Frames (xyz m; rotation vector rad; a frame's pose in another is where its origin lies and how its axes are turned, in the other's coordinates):
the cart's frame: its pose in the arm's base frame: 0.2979 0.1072 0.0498 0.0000 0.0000 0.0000
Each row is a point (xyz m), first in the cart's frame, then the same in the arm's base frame.
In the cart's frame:
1: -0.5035 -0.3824 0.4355
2: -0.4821 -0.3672 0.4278
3: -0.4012 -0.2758 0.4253
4: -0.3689 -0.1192 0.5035
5: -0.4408 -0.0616 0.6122
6: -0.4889 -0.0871 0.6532
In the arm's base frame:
1: -0.2056 -0.2752 0.4853
2: -0.1842 -0.2600 0.4776
3: -0.1033 -0.1686 0.4751
4: -0.0710 -0.0120 0.5533
5: -0.1429 0.0456 0.6620
6: -0.1910 0.0201 0.7030

